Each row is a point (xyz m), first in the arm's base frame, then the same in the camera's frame.
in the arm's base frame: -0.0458 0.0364 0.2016
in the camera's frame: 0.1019 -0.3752 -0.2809
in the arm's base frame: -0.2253 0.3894 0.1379
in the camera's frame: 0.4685 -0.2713 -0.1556
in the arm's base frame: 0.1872 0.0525 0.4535
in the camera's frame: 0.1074 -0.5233 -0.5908
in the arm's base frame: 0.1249 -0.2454 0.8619
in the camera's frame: -0.0697 -0.9987 -0.6363
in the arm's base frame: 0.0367 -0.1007 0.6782
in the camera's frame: 0.0513 -0.8187 -0.5121
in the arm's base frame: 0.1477 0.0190 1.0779
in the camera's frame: 0.2182 -1.1085 -0.7852
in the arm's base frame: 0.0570 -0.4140 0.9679
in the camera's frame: -0.1875 -1.1653 -0.5851
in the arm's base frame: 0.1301 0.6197 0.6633
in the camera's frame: 0.7000 -0.5642 -0.7178
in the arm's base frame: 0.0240 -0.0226 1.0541
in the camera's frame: 0.2074 -1.1387 -0.6564
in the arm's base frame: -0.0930 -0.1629 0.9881
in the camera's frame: 0.0931 -1.1576 -0.5005
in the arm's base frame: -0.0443 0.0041 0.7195
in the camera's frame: 0.1803 -0.8510 -0.4725
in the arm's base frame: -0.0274 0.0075 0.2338
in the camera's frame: 0.0766 -0.4068 -0.3047
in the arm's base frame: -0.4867 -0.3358 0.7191
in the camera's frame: -0.0201 -1.0912 -0.0106
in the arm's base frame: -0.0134 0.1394 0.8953
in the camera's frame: 0.3362 -0.9599 -0.5908
